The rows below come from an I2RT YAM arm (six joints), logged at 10 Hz.
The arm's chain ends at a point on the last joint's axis. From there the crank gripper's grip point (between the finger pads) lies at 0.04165 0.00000 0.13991 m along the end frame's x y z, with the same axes.
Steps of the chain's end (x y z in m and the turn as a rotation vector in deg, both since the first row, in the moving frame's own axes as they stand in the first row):
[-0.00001 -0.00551 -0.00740 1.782 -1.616 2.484]
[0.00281 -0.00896 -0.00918 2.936 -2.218 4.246]
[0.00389 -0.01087 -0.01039 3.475 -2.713 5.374]
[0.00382 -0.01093 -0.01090 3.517 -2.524 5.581]
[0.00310 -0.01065 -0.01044 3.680 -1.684 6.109]
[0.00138 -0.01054 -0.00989 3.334 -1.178 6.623]
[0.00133 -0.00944 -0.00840 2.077 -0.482 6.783]
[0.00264 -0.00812 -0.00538 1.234 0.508 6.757]
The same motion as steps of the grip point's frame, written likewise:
[-0.00392 -0.00816 -0.00632 1.782 -1.616 2.484]
[-0.00248 -0.01328 -0.00778 2.936 -2.218 4.246]
[-0.00255 -0.01581 -0.00872 3.475 -2.713 5.374]
[-0.00215 -0.01581 -0.00934 3.517 -2.524 5.581]
[-0.00078 -0.01544 -0.00943 3.680 -1.684 6.109]
[-0.00131 -0.01405 -0.00916 3.334 -1.178 6.623]
[0.00016 -0.00966 -0.00806 2.077 -0.482 6.783]
[0.00376 -0.00615 -0.00573 1.234 0.508 6.757]

